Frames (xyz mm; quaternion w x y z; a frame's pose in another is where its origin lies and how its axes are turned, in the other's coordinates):
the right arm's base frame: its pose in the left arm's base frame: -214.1 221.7 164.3 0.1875 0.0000 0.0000 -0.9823
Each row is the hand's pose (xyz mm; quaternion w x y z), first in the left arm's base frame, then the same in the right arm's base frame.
Working: the left arm's base frame: its pose in the right arm's base frame: -117.4 285.0 -164.3 0.1875 0.0000 0.0000 0.9823

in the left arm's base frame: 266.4 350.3 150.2 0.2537 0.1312 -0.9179 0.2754
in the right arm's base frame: -494.1 57.4 -14.1 0.2230 -0.9262 0.0432 -0.3008
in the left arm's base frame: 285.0 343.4 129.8 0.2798 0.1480 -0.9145 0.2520
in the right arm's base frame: -508.8 70.7 -34.5 0.1951 -0.9260 0.0261 -0.3221
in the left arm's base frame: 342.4 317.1 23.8 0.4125 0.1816 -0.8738 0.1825
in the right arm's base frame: -552.5 116.3 -140.5 0.1019 -0.8924 -0.0145 -0.4394
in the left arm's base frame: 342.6 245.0 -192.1 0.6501 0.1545 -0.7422 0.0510
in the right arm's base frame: -526.1 183.4 -356.4 0.0718 0.7580 0.0126 0.6481
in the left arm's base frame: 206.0 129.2 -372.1 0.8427 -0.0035 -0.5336 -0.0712
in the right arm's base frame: -356.5 240.7 -536.4 0.2279 0.5235 -0.1035 0.8144
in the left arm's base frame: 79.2 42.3 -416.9 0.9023 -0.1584 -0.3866 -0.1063
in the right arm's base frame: -206.6 274.8 -581.2 0.2736 0.3500 -0.2281 0.8664
